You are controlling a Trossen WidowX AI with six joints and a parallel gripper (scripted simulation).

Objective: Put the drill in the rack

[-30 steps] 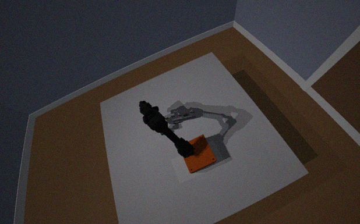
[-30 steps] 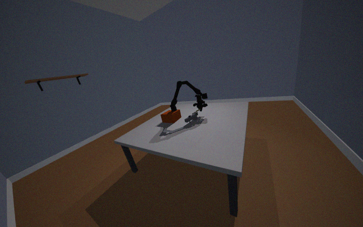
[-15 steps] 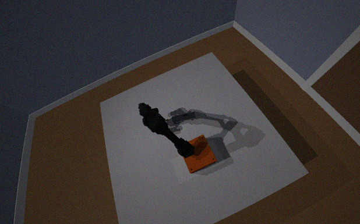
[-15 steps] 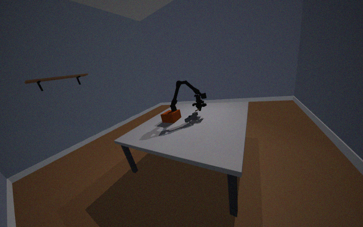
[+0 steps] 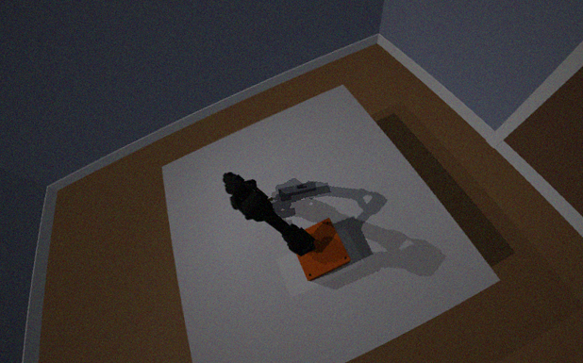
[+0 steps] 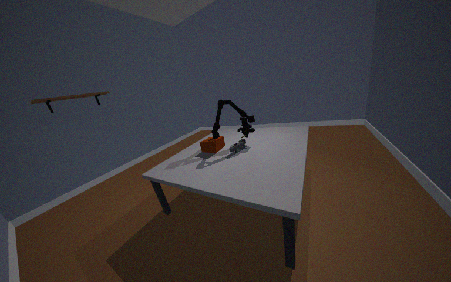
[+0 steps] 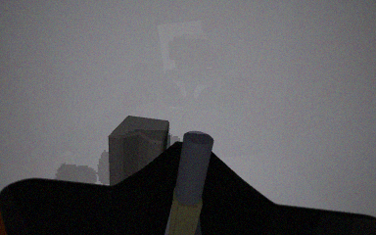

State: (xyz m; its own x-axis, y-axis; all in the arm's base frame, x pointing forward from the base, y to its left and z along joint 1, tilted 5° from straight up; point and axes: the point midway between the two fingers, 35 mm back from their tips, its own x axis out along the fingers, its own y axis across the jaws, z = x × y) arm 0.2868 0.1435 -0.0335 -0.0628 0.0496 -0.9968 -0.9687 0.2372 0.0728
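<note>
My gripper tip is 40 mm to the left of the drill, 30 mm below it and 10 mm past it. From my gripper tip the other things lie so: dark key: 230 mm to the right, 20 mm behind.
</note>
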